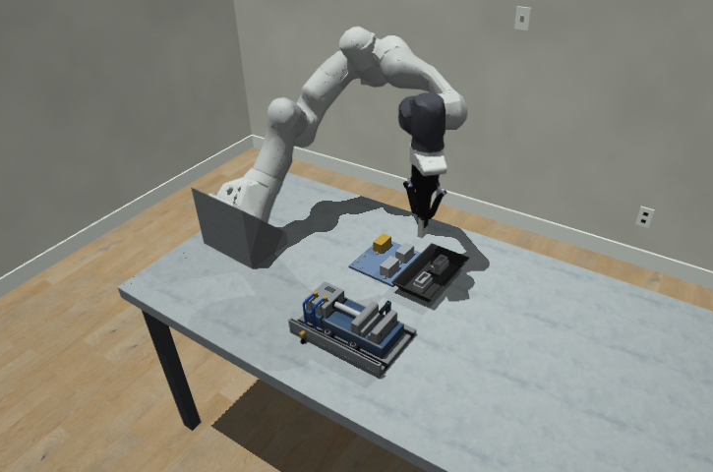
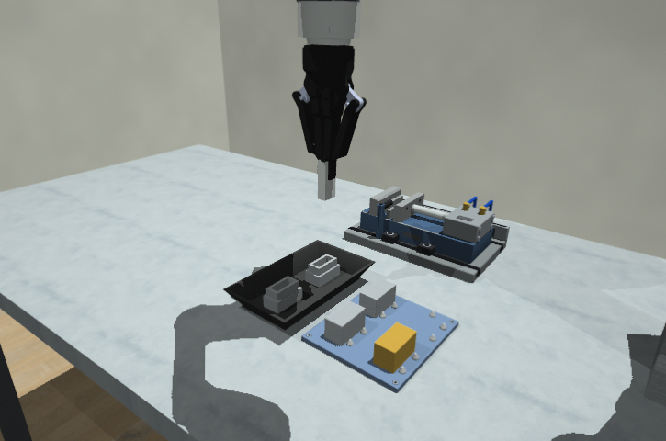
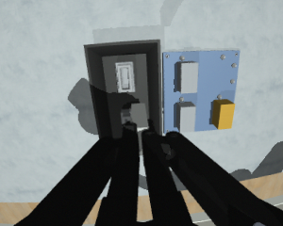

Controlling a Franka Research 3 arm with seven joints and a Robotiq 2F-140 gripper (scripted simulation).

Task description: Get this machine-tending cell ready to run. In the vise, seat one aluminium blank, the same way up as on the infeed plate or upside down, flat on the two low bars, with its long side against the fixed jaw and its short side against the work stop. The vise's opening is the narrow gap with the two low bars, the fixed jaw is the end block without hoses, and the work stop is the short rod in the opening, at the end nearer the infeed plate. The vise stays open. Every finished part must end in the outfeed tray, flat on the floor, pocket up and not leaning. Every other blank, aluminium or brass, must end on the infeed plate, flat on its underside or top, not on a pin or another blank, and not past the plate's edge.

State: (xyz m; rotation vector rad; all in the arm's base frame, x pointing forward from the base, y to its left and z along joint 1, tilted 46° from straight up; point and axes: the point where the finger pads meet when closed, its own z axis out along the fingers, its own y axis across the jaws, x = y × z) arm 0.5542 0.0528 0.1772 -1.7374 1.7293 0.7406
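The brass blank lies 19 cm behind my hand, 8 cm to the left of it and 19 cm below it. The rest, counted from my hand: fixed jaw: 6 cm ahead, 28 cm to the right, 14 cm below.
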